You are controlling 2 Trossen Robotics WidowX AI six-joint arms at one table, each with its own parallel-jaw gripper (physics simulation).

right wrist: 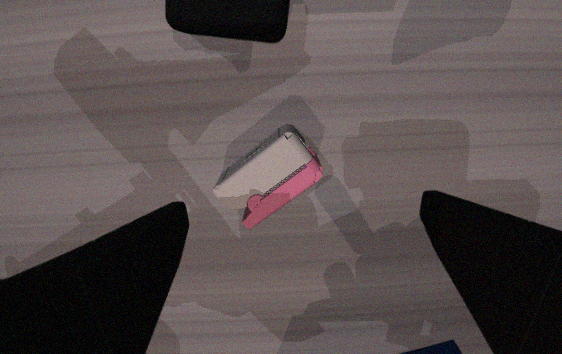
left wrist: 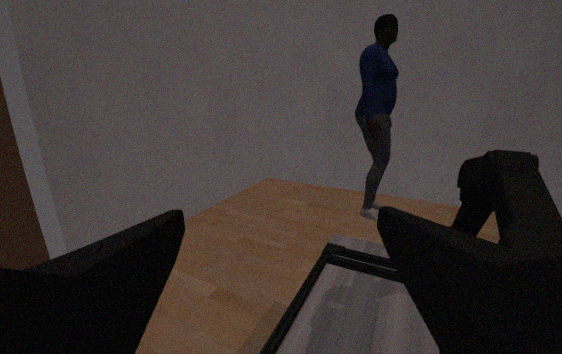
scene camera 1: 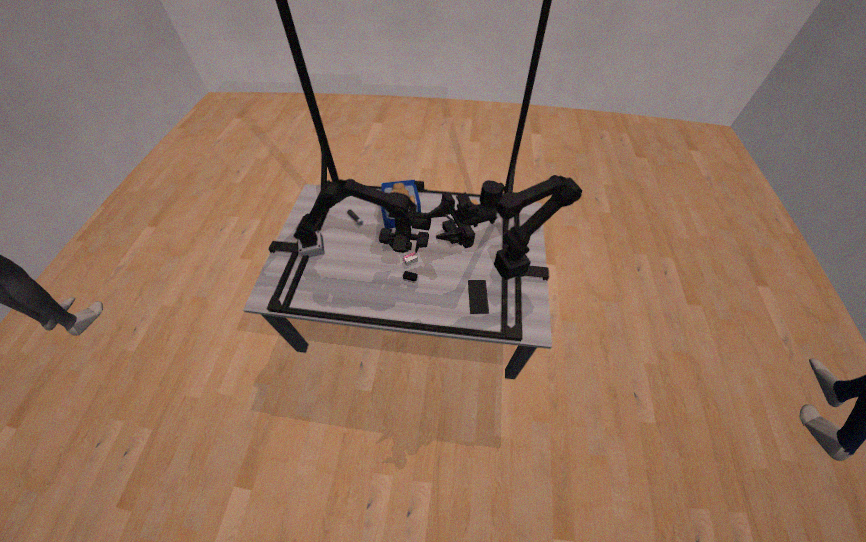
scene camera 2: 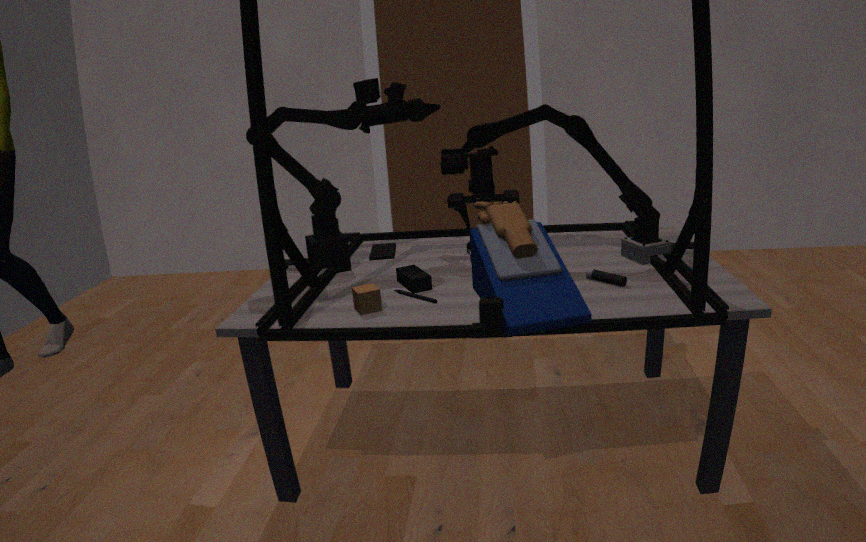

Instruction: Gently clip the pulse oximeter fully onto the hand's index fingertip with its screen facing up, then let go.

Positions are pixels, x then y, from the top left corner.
Labels:
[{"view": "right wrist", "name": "my right gripper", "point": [304,208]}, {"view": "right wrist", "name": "pulse oximeter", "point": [282,166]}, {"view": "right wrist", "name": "black rounded box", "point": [271,29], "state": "on the table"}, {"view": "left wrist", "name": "my left gripper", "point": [282,218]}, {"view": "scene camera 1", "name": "my left gripper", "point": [430,226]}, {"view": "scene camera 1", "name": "my right gripper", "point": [405,251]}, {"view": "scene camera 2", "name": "my left gripper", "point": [433,106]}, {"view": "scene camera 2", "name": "my right gripper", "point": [485,230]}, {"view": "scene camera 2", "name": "tan cube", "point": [367,298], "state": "on the table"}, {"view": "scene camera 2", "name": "grey pad on blue base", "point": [539,294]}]

